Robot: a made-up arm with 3 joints. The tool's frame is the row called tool. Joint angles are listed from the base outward. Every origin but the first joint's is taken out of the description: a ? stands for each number. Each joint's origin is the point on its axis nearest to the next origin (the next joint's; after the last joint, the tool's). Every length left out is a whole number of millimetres.
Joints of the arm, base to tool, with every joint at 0 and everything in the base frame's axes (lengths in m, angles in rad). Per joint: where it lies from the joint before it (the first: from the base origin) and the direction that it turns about. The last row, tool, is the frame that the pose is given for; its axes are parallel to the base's.
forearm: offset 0.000 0.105 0.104 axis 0 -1 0
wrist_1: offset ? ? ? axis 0 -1 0
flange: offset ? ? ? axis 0 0 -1
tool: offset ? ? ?
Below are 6 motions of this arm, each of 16 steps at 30 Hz.
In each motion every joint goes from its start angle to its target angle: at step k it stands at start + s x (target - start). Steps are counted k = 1, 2, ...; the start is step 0. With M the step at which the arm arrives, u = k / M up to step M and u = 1 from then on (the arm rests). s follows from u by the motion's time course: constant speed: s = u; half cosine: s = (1 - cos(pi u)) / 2; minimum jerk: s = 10 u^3 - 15 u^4 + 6 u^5.
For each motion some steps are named. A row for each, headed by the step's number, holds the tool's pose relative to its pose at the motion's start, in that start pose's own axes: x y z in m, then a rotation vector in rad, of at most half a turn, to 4 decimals.
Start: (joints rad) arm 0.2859 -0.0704 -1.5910
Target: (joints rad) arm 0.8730 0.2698 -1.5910
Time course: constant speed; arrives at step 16
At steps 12, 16:
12: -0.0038 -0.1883 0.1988 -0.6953 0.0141 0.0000
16: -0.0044 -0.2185 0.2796 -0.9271 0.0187 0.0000

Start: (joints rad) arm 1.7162 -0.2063 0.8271
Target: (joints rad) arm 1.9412 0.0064 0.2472
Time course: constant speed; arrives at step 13
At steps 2, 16:
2: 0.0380 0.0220 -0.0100 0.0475 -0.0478 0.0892
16: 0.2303 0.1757 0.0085 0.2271 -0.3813 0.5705

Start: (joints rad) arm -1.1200 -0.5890 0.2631
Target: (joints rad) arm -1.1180 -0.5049 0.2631
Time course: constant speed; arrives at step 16
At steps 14, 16:
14: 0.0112 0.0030 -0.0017 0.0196 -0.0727 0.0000
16: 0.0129 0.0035 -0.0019 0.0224 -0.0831 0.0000

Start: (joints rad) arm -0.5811 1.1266 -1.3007
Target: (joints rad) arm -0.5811 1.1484 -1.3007
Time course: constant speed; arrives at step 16
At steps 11, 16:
11: 0.0006 -0.0021 0.0038 -0.0144 -0.0040 0.0000
16: 0.0008 -0.0030 0.0055 -0.0210 -0.0058 0.0000

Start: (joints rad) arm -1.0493 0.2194 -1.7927
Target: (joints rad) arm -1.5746 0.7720 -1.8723
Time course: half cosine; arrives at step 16
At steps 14, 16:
14: 0.0479 0.1297 0.1192 -0.0254 0.0068 0.0766
16: 0.0495 0.1336 0.1251 -0.0264 0.0071 0.0796

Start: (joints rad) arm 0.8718 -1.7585 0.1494
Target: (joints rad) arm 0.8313 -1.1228 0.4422
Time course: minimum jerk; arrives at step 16
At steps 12, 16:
12: 0.0130 0.0078 -0.0281 0.1482 -0.5142 -0.2562
16: 0.0160 0.0101 -0.0328 0.1741 -0.5713 -0.2841

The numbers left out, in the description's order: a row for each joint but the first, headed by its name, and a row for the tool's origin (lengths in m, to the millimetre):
wrist_1: -0.082 0.000 -0.338
flange: -0.014 0.000 -0.146
tool: 0.052 -0.260 0.000

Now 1 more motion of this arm.
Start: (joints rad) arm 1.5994 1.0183 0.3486
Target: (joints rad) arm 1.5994 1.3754 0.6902
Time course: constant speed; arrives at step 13
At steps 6, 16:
6: -0.0177 0.0037 -0.0135 0.0684 -0.1501 -0.1573
16: -0.0339 0.0180 -0.0395 0.1781 -0.3115 -0.3379

